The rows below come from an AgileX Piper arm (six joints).
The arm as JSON. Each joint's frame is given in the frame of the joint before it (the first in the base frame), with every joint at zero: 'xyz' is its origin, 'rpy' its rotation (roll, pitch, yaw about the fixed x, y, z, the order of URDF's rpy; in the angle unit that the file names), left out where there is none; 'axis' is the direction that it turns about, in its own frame. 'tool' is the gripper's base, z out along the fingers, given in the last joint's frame.
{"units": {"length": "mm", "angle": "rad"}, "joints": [
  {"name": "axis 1", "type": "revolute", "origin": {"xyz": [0.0, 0.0, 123.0]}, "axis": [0.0, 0.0, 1.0]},
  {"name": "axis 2", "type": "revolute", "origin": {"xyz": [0.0, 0.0, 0.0], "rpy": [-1.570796, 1.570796, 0.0]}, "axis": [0.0, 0.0, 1.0]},
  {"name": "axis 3", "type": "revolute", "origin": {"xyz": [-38.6, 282.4, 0.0]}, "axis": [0.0, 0.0, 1.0]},
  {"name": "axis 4", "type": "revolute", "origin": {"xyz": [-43.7, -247.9, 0.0], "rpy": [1.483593, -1.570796, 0.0]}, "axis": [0.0, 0.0, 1.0]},
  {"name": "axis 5", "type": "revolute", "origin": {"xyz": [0.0, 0.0, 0.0], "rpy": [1.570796, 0.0, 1.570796]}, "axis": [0.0, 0.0, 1.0]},
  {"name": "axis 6", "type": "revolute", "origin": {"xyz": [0.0, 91.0, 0.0], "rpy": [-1.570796, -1.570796, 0.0]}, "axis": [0.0, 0.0, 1.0]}
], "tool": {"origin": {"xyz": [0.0, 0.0, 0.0], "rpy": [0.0, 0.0, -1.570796]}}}
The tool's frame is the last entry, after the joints.
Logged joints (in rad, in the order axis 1, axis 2, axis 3, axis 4, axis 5, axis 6), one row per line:
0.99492, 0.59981, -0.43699, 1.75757, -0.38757, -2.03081
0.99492, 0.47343, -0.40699, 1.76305, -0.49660, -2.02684
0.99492, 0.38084, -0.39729, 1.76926, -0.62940, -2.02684
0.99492, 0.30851, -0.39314, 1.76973, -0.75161, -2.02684
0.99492, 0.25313, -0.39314, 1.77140, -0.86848, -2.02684
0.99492, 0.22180, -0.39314, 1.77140, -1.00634, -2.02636
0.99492, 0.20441, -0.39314, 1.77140, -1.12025, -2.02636
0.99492, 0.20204, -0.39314, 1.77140, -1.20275, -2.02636
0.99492, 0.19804, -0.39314, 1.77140, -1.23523, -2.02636
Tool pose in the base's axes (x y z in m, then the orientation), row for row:
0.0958, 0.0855, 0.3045, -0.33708, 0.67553, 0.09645, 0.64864
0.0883, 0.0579, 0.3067, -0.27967, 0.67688, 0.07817, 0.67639
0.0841, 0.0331, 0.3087, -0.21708, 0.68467, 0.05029, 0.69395
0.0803, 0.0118, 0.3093, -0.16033, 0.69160, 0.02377, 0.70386
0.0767, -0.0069, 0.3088, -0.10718, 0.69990, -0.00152, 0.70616
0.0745, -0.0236, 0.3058, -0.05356, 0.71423, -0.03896, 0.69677
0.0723, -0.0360, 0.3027, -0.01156, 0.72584, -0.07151, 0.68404
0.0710, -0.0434, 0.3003, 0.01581, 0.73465, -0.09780, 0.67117
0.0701, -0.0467, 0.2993, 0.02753, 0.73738, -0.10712, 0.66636
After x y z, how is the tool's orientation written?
As a quaternion, x y z w.
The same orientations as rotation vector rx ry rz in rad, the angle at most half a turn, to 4 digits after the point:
-0.7662, 1.5355, 0.2192
-0.6288, 1.5218, 0.1757
-0.4847, 1.5287, 0.1123
-0.3566, 1.5383, 0.0529
-0.2382, 1.5553, -0.0034
-0.1195, 1.5930, -0.0869
-0.0259, 1.6269, -0.1603
0.0356, 1.6550, -0.2203
0.0621, 1.6643, -0.2418

